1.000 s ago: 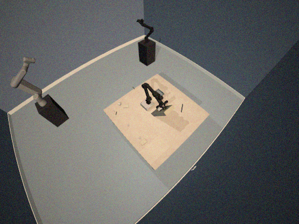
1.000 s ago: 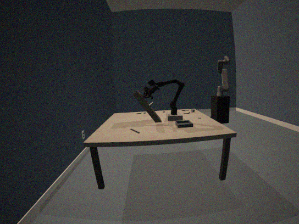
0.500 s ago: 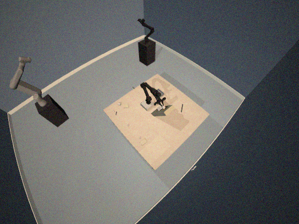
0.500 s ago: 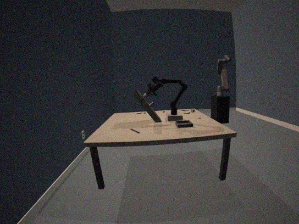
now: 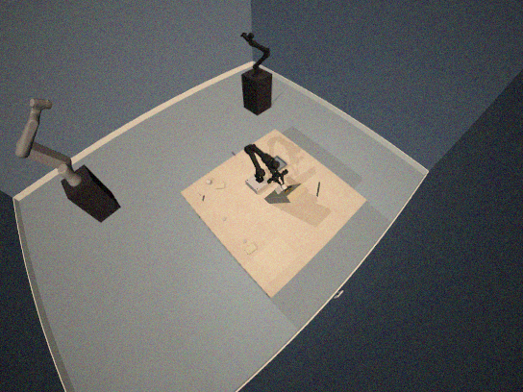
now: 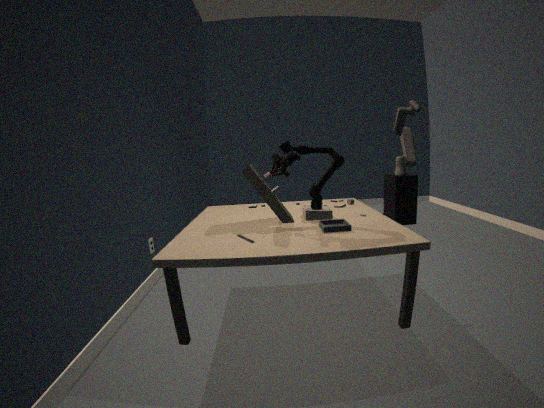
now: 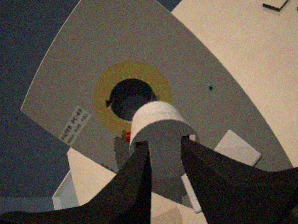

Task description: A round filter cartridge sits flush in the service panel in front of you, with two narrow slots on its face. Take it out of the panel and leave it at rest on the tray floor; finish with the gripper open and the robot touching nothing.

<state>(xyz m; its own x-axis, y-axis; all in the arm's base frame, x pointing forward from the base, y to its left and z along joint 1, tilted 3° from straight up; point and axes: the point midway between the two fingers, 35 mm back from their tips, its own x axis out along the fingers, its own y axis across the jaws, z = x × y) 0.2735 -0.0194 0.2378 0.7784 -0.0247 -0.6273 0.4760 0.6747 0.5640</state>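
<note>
The round grey filter cartridge is 10 mm below my gripper tip and 10 mm ahead of it. From my gripper tip the other things lie so: dark tray (330 mm behind, 300 mm to the left, 280 mm below).
</note>
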